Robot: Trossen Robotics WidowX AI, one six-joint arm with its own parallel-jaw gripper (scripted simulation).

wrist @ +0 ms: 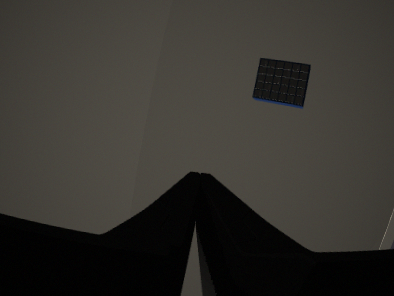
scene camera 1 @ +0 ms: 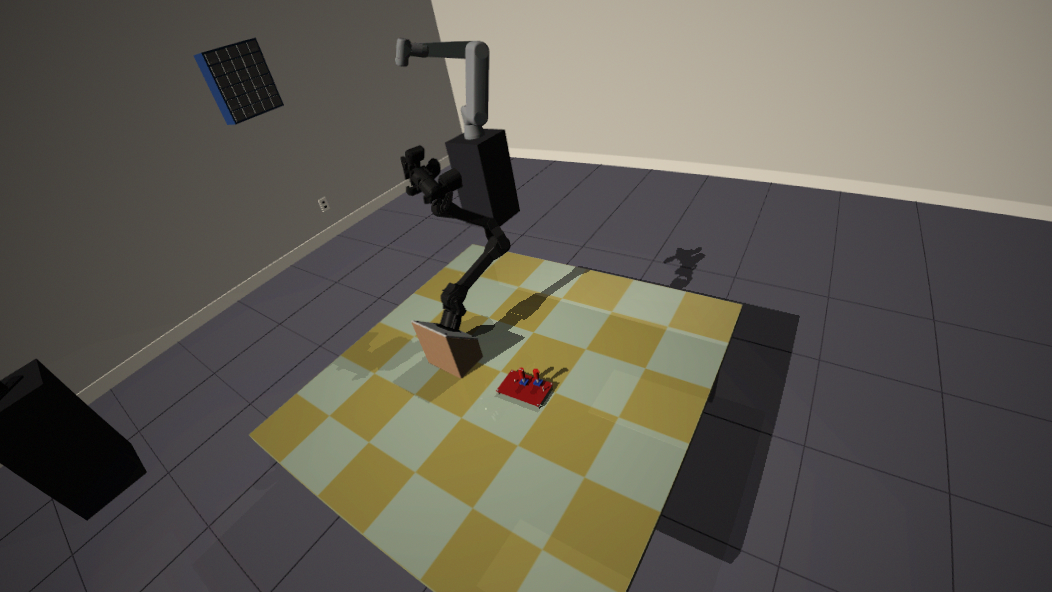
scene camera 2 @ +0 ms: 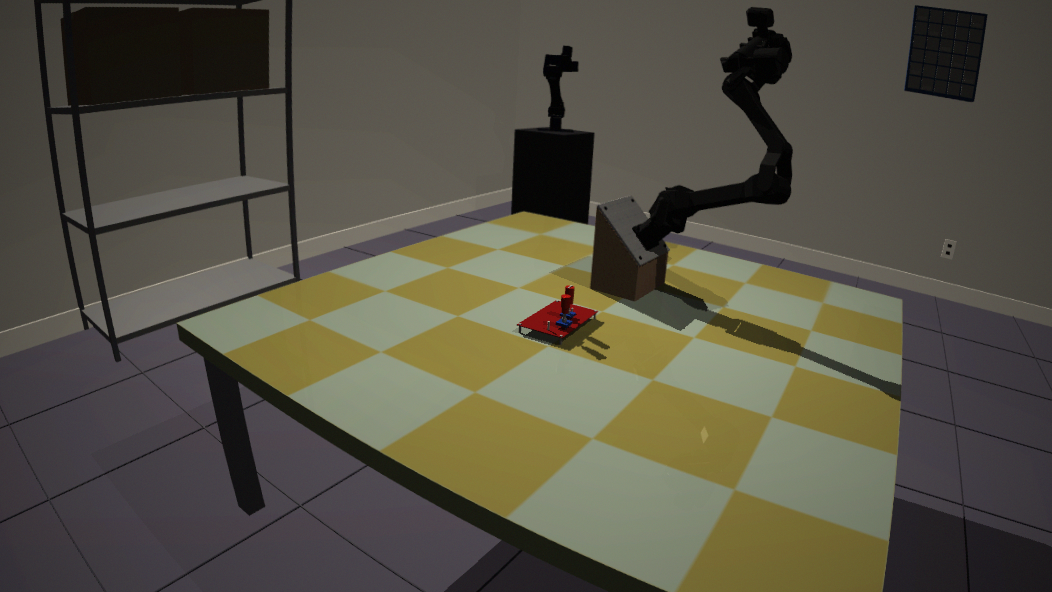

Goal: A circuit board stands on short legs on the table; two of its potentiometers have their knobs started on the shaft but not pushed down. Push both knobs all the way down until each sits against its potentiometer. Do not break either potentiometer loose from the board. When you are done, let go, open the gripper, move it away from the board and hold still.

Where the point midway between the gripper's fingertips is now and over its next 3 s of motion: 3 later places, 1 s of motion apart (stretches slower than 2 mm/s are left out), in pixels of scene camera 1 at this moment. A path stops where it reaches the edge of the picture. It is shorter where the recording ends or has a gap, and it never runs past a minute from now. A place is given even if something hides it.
The gripper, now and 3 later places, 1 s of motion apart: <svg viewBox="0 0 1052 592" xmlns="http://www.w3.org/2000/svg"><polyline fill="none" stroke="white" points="401,157 367,167 376,220 440,314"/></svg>
